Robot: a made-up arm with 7 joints.
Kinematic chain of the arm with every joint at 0, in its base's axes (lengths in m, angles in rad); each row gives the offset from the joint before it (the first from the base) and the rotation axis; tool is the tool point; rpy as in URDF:
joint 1: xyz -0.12 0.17 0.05 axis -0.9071 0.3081 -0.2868
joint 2: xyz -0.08 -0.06 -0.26 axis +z
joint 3: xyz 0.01 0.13 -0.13 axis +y
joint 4: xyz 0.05 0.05 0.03 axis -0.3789 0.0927 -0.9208
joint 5: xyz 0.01 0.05 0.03 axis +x
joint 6: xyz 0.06 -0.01 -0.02 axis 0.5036 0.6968 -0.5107
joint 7: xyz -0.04 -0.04 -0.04 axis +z
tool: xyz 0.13 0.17 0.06 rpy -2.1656 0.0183 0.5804
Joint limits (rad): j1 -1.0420..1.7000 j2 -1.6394..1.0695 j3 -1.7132..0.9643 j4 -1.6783..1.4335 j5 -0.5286..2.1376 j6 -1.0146..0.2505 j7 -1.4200..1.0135
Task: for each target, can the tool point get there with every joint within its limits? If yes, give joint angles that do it. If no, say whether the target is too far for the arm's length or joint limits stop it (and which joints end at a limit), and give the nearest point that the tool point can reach.
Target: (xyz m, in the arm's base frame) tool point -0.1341 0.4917 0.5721
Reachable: no: joint limits stop it (at a limit: joint 1, joint 5, joint 6) | nearest point -0.1213 0.5076 0.2155 | short by 0.357 m
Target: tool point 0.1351 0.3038 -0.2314
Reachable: yes | joints -0.1095 -0.3304 -0.3351 0.5195 -0.2383 -0.3705 -0.1566
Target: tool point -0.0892 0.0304 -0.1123
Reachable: yes | joints 1.4914 -0.9786 -1.4817 0.5169 0.3424 -0.8686 -0.3810
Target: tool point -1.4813 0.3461 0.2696
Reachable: no: too far | nearest point -0.7841 0.1068 0.0778 | short by 0.762 m
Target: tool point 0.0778 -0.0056 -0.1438
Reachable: yes | joints 0.4110 -0.7600 -0.2837 0.0098 1.7486 -0.1182 -0.4946
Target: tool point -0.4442 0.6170 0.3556
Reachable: no: joint limits stop it (at a limit: joint 1, joint 5, joint 6) | nearest point -0.3351 0.5729 0.1541 | short by 0.233 m
